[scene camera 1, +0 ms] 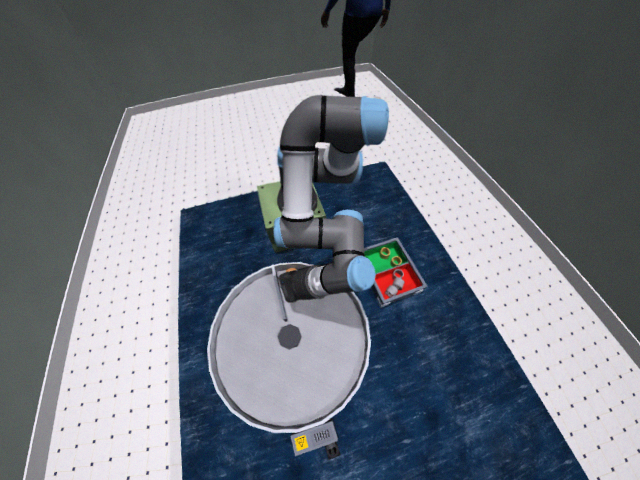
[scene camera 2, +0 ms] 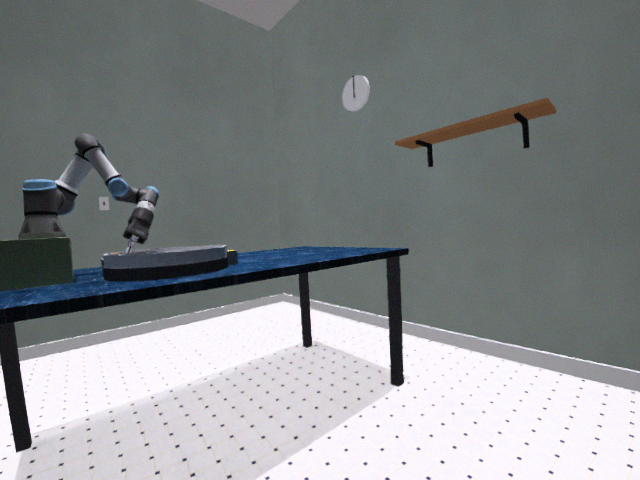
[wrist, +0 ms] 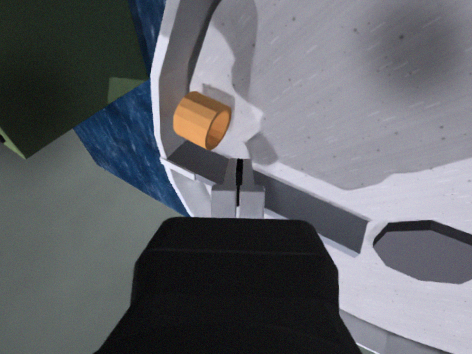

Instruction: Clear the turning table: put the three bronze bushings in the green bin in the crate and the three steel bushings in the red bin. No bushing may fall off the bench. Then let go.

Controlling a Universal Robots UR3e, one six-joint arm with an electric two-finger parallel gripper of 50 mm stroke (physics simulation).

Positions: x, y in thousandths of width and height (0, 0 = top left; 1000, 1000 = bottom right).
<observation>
I see my gripper (scene camera 2: 198, 532), a grey turning table (wrist: 743, 343) and a crate (scene camera 1: 648, 591).
My gripper is seen too in the wrist view (wrist: 507, 490).
</observation>
